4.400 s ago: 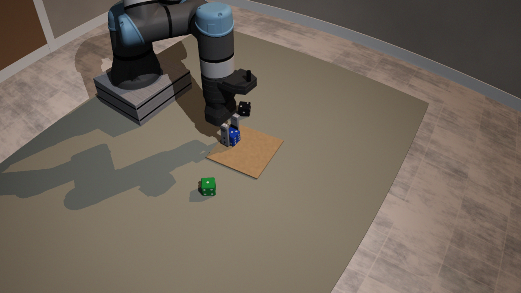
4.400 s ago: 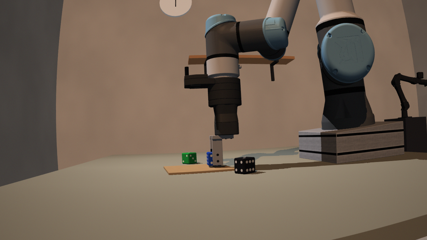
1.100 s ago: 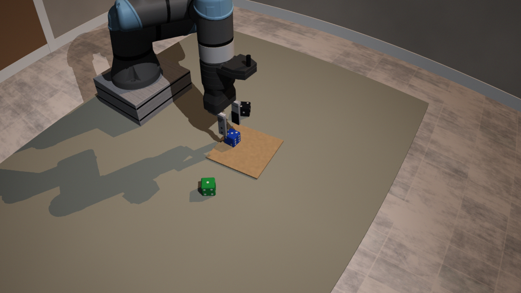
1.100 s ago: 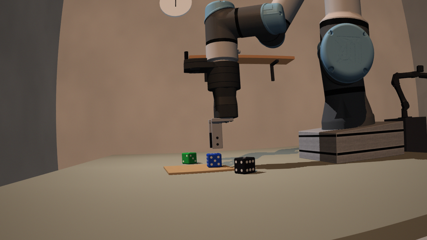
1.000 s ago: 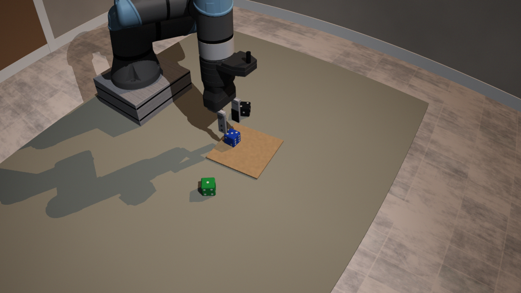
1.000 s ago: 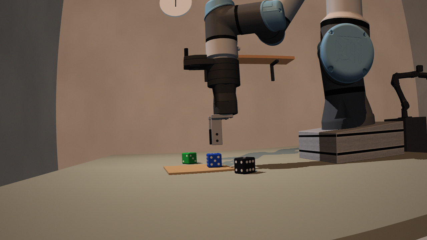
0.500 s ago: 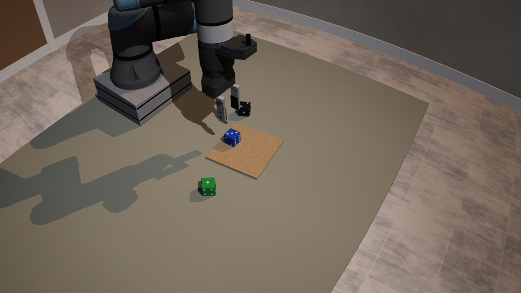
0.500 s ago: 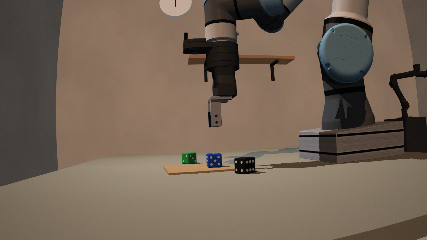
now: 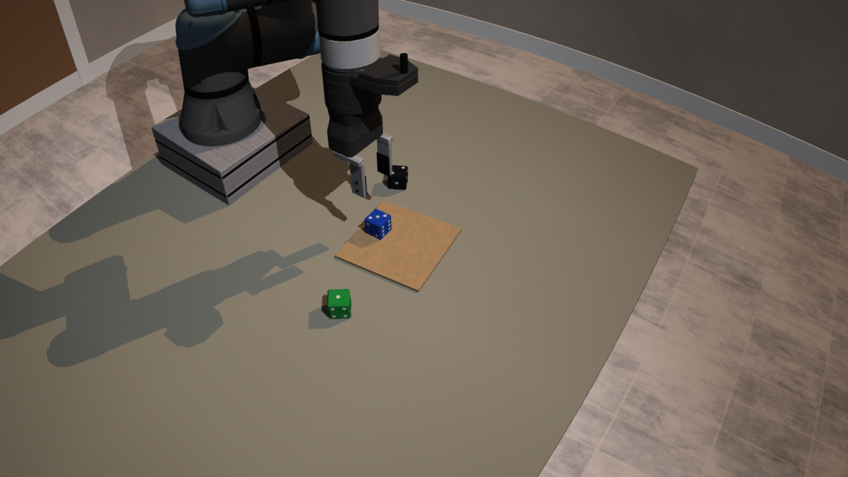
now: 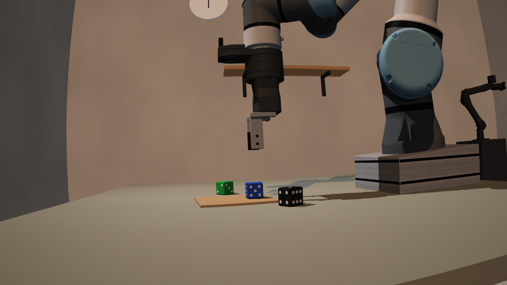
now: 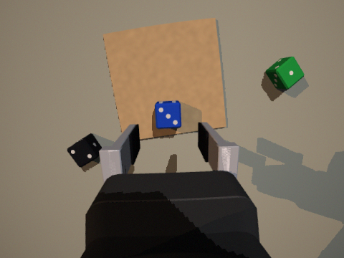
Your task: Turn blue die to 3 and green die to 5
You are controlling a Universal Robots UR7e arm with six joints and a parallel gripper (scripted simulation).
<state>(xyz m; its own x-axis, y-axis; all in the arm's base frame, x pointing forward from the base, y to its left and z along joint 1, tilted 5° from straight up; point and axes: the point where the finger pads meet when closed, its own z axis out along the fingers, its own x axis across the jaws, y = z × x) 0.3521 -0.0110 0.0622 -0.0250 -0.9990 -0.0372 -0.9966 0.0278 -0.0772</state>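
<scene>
Now: hand 50 mm short of the green die, 150 mm to the left of it and 100 mm above it. From my hand the other things lie so: brown mat (50 mm ahead, 110 mm below); then black die (40 mm behind, 110 mm to the left, 100 mm below); then blue die (10 mm ahead, 90 mm below).
</scene>
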